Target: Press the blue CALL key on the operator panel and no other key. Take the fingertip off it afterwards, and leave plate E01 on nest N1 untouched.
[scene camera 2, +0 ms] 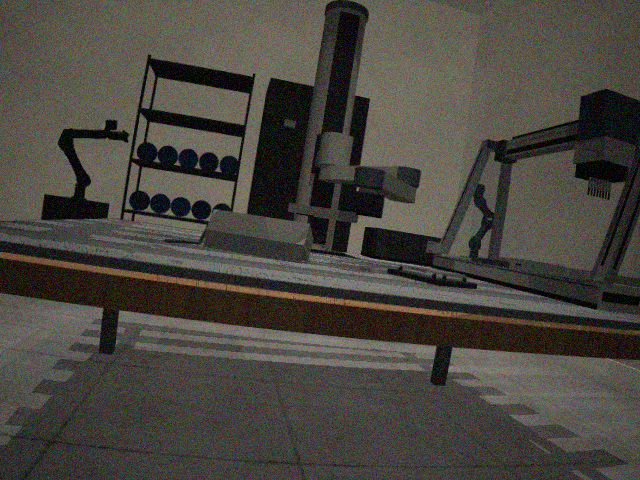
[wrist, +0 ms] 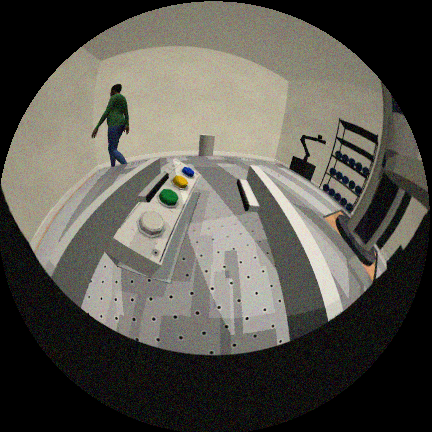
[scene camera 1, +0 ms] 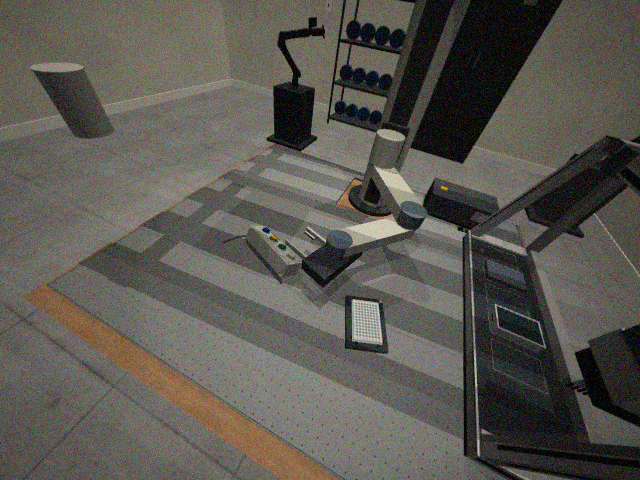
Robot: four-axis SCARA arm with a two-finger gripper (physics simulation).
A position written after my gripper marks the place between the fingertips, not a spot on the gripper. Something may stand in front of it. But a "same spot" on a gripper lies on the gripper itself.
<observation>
my gripper: scene camera 2 292, 208; wrist; scene camera 1
same spot on my gripper: (scene camera 1: 312, 234) = (wrist: 255, 189)
</observation>
